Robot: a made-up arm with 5 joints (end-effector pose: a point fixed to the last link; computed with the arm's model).
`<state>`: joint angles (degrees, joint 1 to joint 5).
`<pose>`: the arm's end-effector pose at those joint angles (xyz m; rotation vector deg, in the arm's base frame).
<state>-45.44 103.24 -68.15 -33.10 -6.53</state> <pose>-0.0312 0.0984 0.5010 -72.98 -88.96 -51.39</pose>
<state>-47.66 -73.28 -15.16 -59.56 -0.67</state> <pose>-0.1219 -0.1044 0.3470 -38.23 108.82 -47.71</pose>
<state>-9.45 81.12 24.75 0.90 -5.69</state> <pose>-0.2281 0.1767 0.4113 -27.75 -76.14 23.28</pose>
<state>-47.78 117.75 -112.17 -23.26 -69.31</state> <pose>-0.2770 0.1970 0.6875 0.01 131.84 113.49</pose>
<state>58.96 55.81 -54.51 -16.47 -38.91</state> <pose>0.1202 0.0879 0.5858 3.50 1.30 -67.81</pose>
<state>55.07 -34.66 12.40 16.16 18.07</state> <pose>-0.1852 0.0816 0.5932 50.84 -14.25 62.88</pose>
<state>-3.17 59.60 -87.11 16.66 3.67</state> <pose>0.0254 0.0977 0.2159 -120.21 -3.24 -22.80</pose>
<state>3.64 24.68 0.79 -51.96 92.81</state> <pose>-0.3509 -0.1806 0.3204 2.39 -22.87 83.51</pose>
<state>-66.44 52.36 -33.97 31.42 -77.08</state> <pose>0.0699 0.2209 0.2269 -92.04 -91.63 -7.01</pose>
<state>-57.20 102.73 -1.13 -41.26 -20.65</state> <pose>-0.1143 0.1454 0.5292 -44.43 -68.81 12.12</pose>
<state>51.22 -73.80 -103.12 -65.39 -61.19</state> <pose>0.1332 0.2066 0.1660 -70.35 35.96 -18.39</pose>
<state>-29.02 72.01 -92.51 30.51 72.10</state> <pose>-0.2614 0.0436 0.2731 -144.25 76.45 14.50</pose>
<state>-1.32 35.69 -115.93 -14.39 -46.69</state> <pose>0.1933 -0.0007 0.4287 -111.58 -28.11 -80.99</pose>
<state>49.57 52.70 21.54 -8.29 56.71</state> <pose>-0.2549 0.1614 0.2883 0.98 -79.05 40.16</pose>
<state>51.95 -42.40 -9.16 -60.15 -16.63</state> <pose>-0.0438 0.2921 0.3229 31.22 91.44 21.57</pose>
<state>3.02 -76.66 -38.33 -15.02 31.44</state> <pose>-0.1293 0.1208 0.5163 -2.72 83.59 84.20</pose>
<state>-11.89 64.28 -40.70 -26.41 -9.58</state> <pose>0.0047 0.1417 0.4512 -52.68 -36.51 -31.86</pose>
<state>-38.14 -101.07 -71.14 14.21 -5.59</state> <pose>-0.3062 0.1454 0.4277 -53.59 114.13 86.38</pose>
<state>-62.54 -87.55 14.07 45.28 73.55</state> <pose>-0.0830 -0.0495 0.7018 9.44 57.88 97.96</pose>
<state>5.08 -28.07 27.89 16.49 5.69</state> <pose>-0.1420 0.1437 0.5708 15.28 7.04 42.23</pose>
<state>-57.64 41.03 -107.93 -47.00 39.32</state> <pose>-0.1442 -0.0824 0.3481 -142.49 4.87 -43.30</pose>
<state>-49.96 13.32 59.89 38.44 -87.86</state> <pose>0.0122 0.2318 0.7611 0.87 -19.44 -25.47</pose>
